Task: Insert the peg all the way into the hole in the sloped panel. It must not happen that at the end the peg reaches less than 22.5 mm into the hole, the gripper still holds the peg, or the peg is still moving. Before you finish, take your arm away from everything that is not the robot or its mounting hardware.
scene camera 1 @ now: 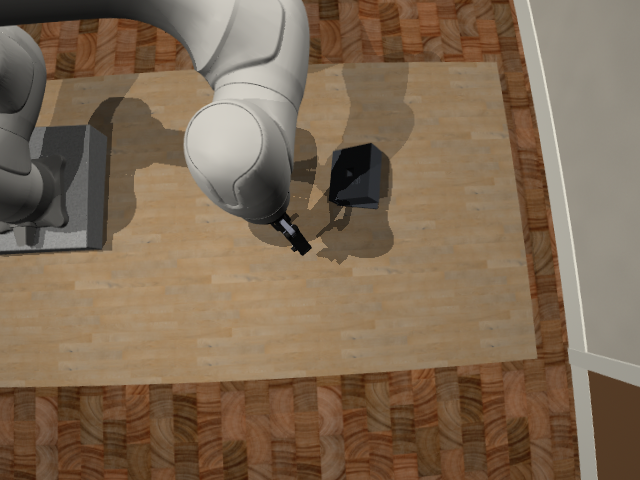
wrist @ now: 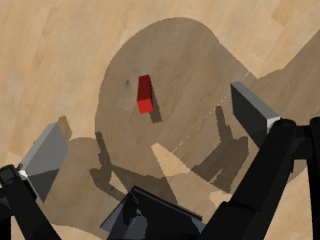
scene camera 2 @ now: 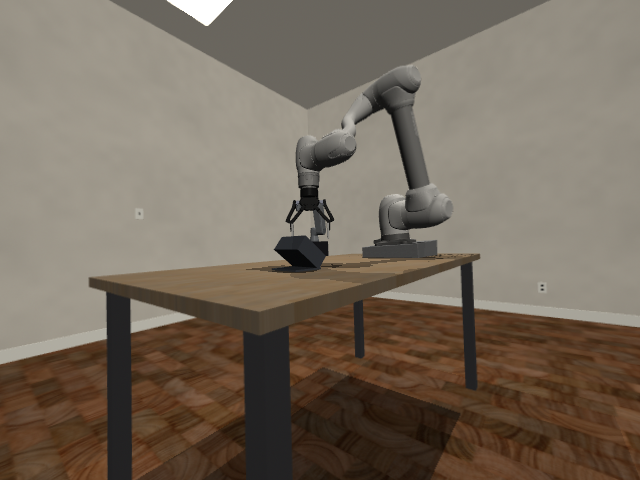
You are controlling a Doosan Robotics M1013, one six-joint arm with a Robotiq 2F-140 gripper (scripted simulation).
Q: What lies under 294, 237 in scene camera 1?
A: My gripper.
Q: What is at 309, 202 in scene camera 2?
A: My gripper.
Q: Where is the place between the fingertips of my gripper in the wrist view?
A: At 145, 117
